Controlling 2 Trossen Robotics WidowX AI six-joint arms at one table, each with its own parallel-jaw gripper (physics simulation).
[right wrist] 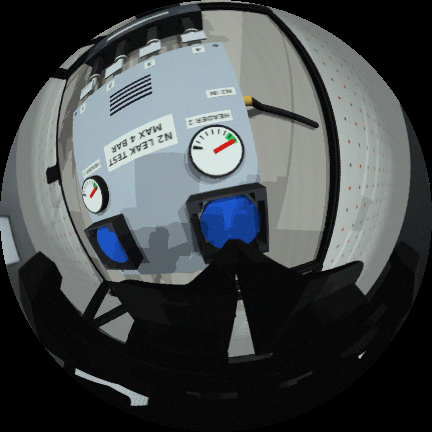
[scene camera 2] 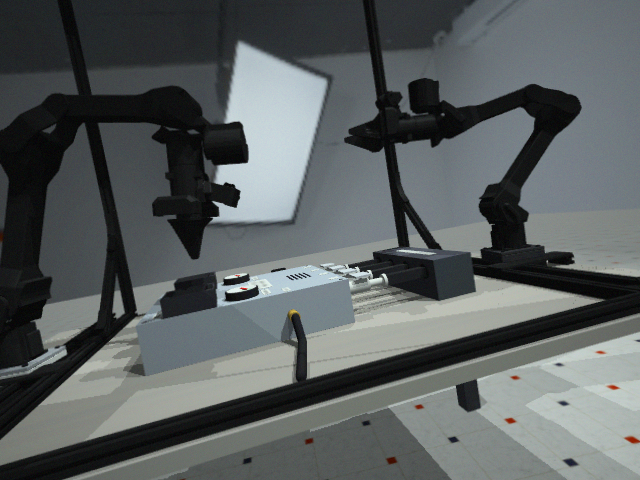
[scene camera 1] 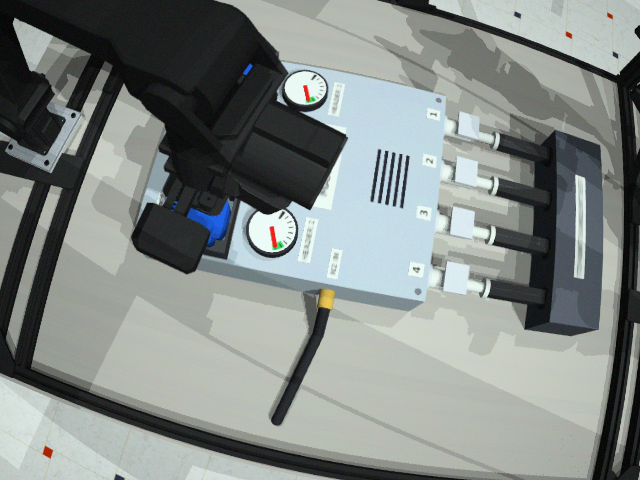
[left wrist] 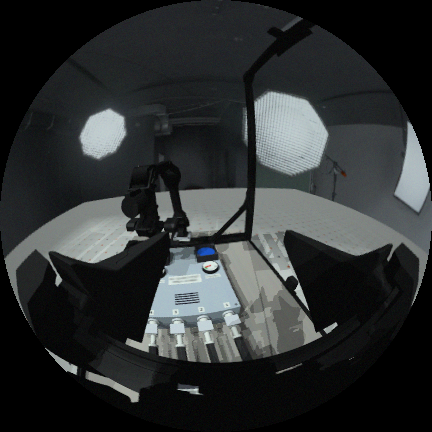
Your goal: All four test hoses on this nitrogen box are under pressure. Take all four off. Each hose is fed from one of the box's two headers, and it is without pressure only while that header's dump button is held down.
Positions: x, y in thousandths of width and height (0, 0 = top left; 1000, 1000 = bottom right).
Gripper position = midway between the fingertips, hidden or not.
Note:
The left gripper (scene camera 2: 541, 284) is open, with nothing in its grasp. The right gripper (scene camera 1: 326, 407) is shut, holding nothing. Further things: a blue dump button (scene camera 1: 341, 470), a grey nitrogen box (scene camera 1: 576, 497), a hose 4 (scene camera 1: 762, 601), a hose 1 (scene camera 1: 782, 297) and a dark block (scene camera 1: 893, 570).
The left gripper is seen too in the left wrist view (left wrist: 529, 550). The right gripper is seen too in the right wrist view (right wrist: 538, 566), in scene camera 2 (scene camera 2: 305, 541) and in the left wrist view (left wrist: 360, 566). The blue dump button also shows in the right wrist view (right wrist: 547, 501).

